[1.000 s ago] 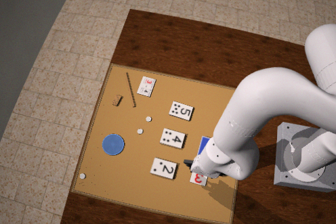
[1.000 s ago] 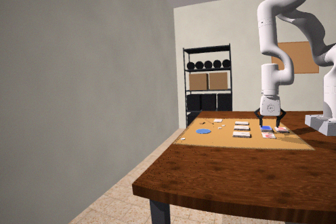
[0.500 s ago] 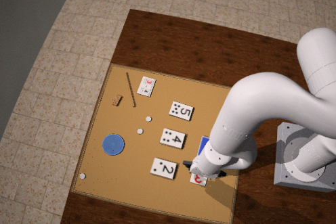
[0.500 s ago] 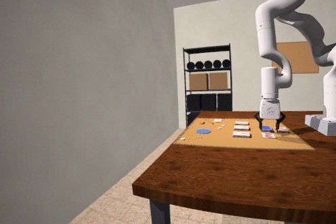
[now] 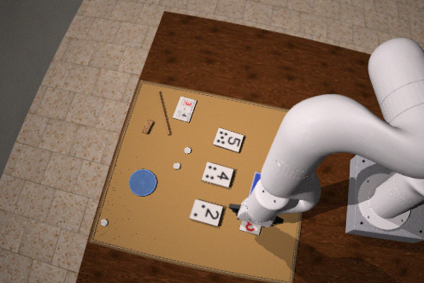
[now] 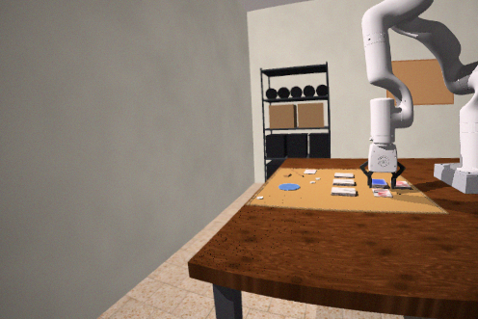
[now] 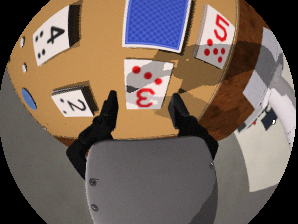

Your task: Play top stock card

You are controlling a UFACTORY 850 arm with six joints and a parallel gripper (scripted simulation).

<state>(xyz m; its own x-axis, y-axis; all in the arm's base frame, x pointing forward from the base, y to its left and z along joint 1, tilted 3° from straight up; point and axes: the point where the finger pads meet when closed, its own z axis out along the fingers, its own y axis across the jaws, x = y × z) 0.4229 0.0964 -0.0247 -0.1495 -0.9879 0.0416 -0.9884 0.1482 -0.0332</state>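
Right now my hand is 3 cm above the blue-backed card. From my hand the other things lie so: tan card cloth: 15 cm ahead, 12 cm to the right, 5 cm below.
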